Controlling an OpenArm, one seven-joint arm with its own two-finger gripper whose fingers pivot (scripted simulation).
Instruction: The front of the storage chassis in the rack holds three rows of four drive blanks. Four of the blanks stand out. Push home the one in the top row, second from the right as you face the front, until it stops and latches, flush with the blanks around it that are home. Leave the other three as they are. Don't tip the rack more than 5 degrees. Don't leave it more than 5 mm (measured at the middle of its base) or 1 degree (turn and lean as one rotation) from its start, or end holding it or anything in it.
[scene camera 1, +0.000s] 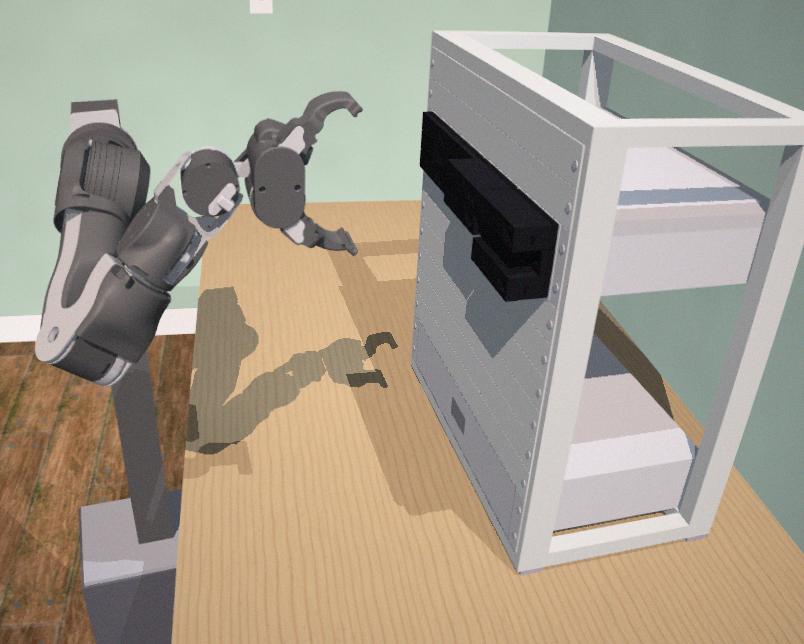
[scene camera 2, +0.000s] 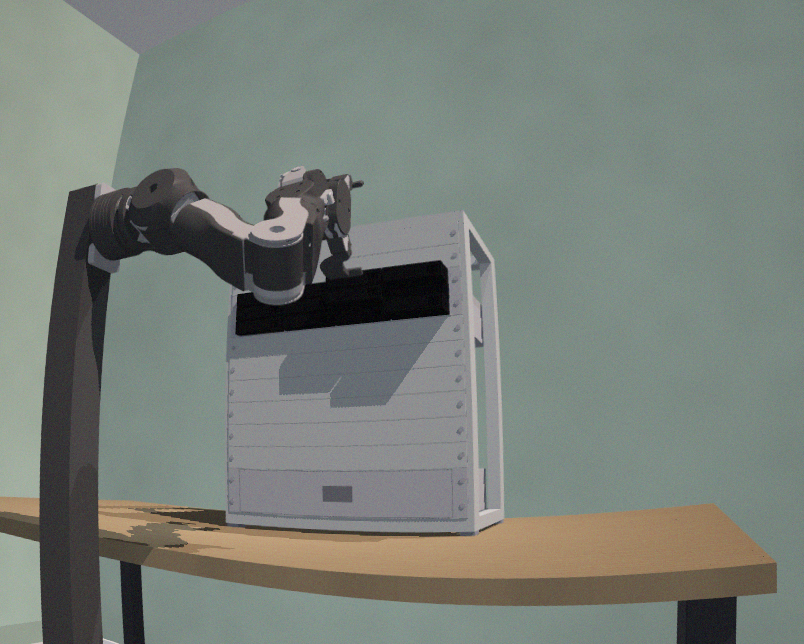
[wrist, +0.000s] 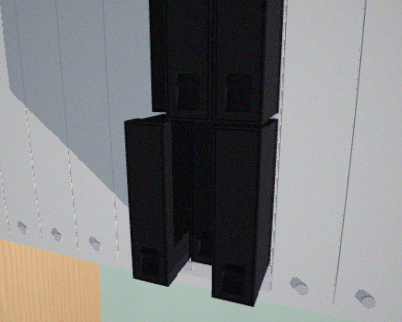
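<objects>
My gripper: same spot at (scene camera 1: 298, 134) and (scene camera 2: 347, 179). Gripper out of frame in the wrist view. An arm post: same spot at (scene camera 2: 68, 508) and (scene camera 1: 115, 406).
</objects>
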